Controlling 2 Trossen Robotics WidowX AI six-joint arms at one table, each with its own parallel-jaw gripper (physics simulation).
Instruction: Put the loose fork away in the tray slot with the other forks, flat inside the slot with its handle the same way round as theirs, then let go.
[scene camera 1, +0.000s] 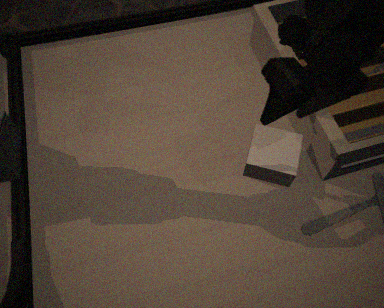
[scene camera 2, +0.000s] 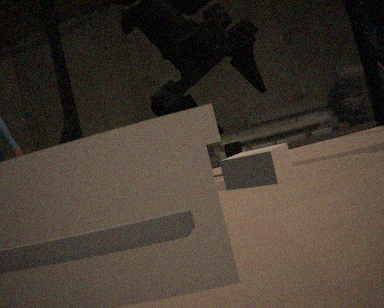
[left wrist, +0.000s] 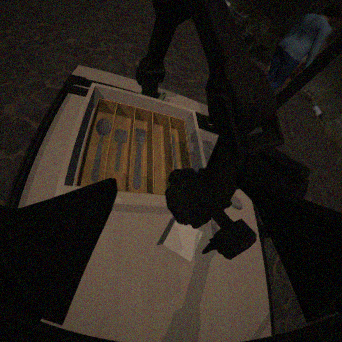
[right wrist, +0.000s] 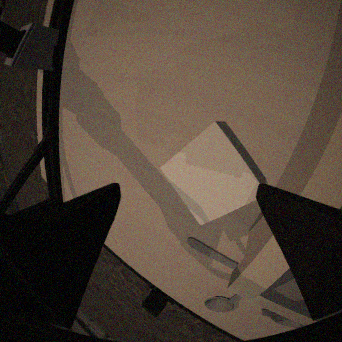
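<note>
The wooden cutlery tray (left wrist: 142, 99) (scene camera 1: 263, 18) (scene camera 2: 129, 168) holds a spoon (left wrist: 98, 149), two forks (left wrist: 119, 146) (left wrist: 138, 159) in the slots beside it, and a knife (left wrist: 174, 149). A grey utensil handle (scene camera 1: 320, 223) (right wrist: 210, 252) lies on the table near the white box; I cannot tell whether it is the loose fork. My left gripper (left wrist: 186, 188) is open and empty, high above the table in front of the tray. My right gripper (scene camera 1: 282, 117) (right wrist: 189, 190) (left wrist: 190, 233) is open and empty, hanging over the white box.
A white box (scene camera 1: 273, 150) (scene camera 2: 249, 171) (left wrist: 183, 239) (right wrist: 210, 176) stands on the table in front of the tray. A loose spoon-like piece (right wrist: 222, 302) lies near the table edge. The scene is dim, and the arms' shadows cross the table.
</note>
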